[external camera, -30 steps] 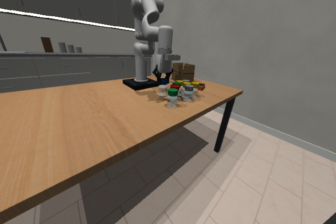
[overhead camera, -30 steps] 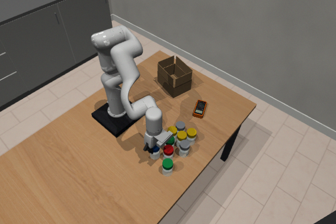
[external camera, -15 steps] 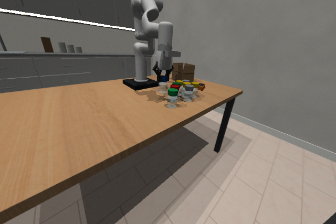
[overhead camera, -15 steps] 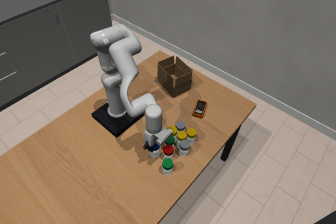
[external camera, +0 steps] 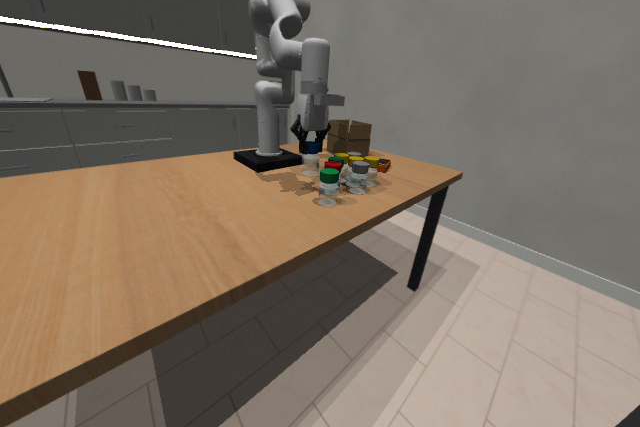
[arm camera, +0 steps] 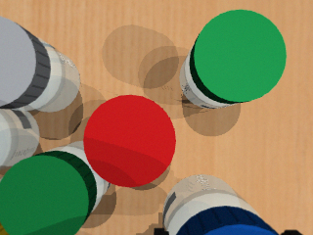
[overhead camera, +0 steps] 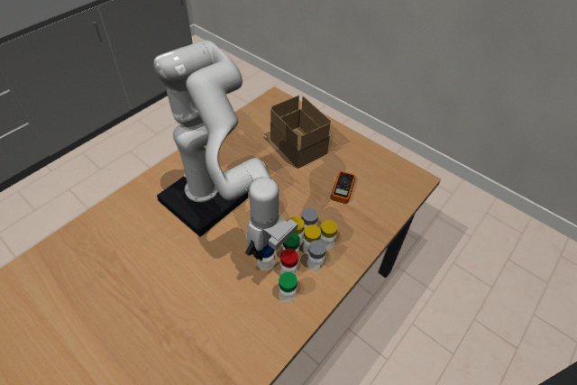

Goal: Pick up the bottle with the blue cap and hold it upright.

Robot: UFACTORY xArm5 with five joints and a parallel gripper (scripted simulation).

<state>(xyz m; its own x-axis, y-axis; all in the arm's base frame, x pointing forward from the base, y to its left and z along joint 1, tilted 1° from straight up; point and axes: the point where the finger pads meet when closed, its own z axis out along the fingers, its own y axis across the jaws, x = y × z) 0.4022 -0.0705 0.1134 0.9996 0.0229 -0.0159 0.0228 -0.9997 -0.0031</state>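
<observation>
Now: hand 5 cm above the blue-capped bottle. From my hand the other things lie so: orange multimeter: 45 cm to the left, 14 cm below, 3 cm behind; red-capped bottle: 10 cm below, 5 cm to the left, 5 cm ahead.
</observation>
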